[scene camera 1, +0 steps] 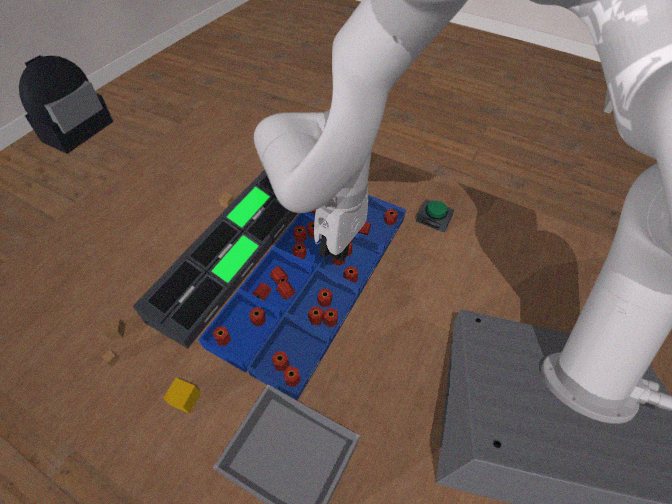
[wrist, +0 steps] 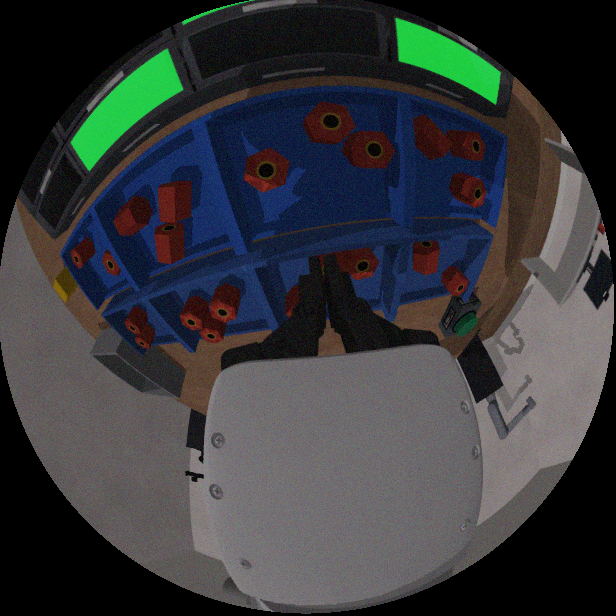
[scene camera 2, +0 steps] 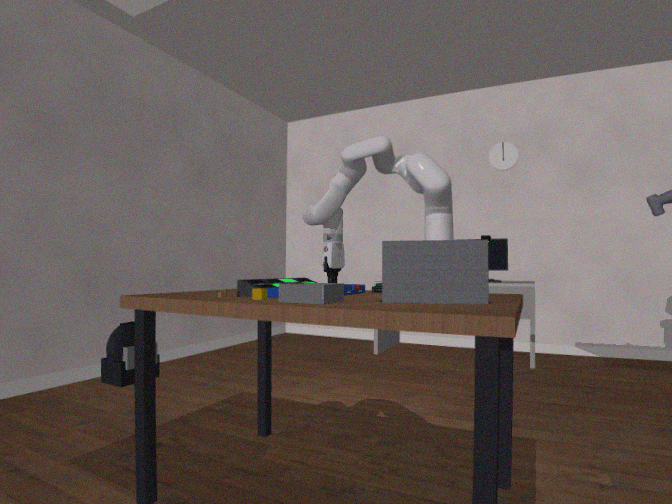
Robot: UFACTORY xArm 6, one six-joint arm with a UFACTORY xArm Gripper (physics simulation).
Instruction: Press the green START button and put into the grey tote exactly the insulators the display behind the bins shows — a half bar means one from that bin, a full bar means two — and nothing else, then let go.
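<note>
My gripper (scene camera 1: 332,252) hangs low over the blue bin tray (scene camera 1: 303,292), above a near-side bin toward the tray's far end. In the wrist view its black fingers (wrist: 324,287) are pressed together with nothing seen between them; red insulators (wrist: 357,262) lie just beside the tips. Each bin holds one to three red insulators (scene camera 1: 322,309). The display (scene camera 1: 217,254) behind the bins shows two green lit panels (scene camera 1: 248,206) (scene camera 1: 235,259); the other visible panels are dark. The green START button (scene camera 1: 435,208) sits right of the tray. The grey tote (scene camera 1: 287,447) stands empty in front of the tray.
A yellow cube (scene camera 1: 181,394) lies left of the tote. Small brown bits (scene camera 1: 111,356) lie near the display. The arm's grey base block (scene camera 1: 542,412) fills the front right. A black device (scene camera 1: 59,103) sits on the floor beyond the table.
</note>
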